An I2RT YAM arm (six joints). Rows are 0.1 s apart.
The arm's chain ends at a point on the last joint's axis. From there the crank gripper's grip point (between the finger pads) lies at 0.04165 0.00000 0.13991 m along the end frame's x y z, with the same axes.
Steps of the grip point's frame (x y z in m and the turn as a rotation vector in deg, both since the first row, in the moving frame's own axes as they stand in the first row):
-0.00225, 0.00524, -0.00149, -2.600, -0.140, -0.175
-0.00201, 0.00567, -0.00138, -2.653, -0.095, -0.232
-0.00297, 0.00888, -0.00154, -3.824, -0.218, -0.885
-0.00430, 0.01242, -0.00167, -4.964, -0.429, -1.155
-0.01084, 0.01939, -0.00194, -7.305, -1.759, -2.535
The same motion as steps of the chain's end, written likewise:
-0.00192, -0.00098, -0.00145, -2.600, -0.140, -0.175
-0.00179, -0.00064, -0.00130, -2.653, -0.095, -0.232
-0.00250, 0.00018, -0.00141, -3.824, -0.218, -0.885
-0.00337, 0.00113, -0.00149, -4.964, -0.429, -1.155
-0.00689, 0.00327, -0.00213, -7.305, -1.759, -2.535

